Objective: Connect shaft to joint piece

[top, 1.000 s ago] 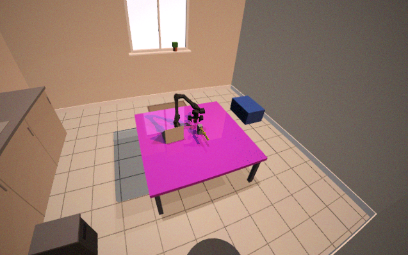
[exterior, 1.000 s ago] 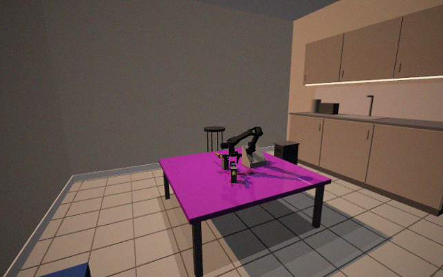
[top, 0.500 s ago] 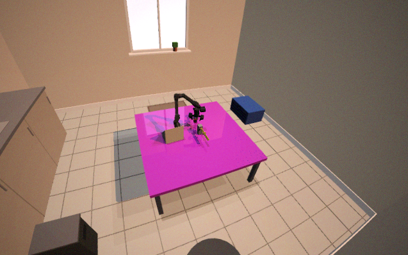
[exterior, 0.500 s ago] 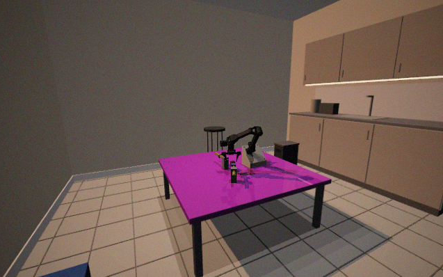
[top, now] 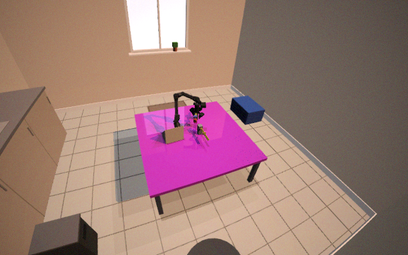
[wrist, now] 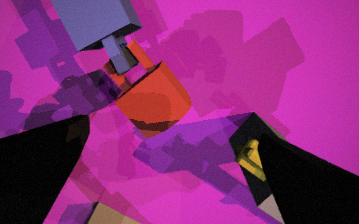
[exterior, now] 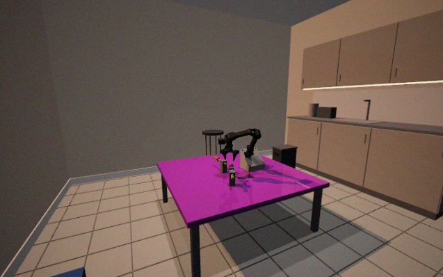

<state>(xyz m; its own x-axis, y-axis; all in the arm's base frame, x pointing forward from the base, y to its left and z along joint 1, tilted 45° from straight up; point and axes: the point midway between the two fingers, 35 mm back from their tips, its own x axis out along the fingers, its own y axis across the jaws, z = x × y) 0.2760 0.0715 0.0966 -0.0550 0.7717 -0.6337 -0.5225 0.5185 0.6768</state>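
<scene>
The orange joint piece lies 10 mm behind my gripper tip, 20 mm to the left of it and 60 mm below it.
</scene>
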